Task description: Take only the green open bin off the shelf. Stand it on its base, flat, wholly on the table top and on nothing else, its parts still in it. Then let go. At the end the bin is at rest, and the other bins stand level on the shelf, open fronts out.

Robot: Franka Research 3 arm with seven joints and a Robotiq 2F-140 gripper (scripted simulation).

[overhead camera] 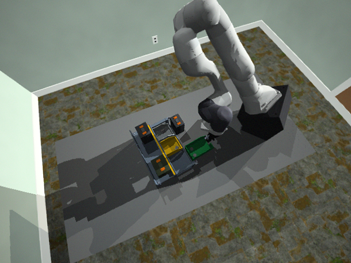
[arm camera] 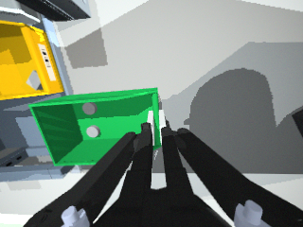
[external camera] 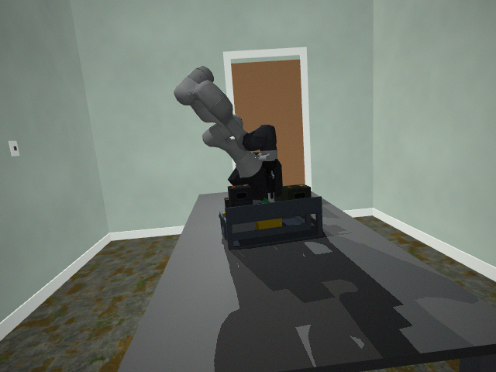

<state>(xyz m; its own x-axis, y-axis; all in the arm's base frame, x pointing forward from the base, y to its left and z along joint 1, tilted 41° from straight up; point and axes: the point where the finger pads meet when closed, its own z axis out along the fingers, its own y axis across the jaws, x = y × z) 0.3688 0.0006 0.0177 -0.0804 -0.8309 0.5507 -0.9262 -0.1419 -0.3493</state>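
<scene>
The green open bin lies 80 mm ahead of my hand, 20 mm below it and 10 mm to the right of it. Also, from my hand: yellow rail: 300 mm ahead, 130 mm to the right, 30 mm above; yellow bin: 250 mm ahead, 130 mm to the right, 30 mm below.
</scene>
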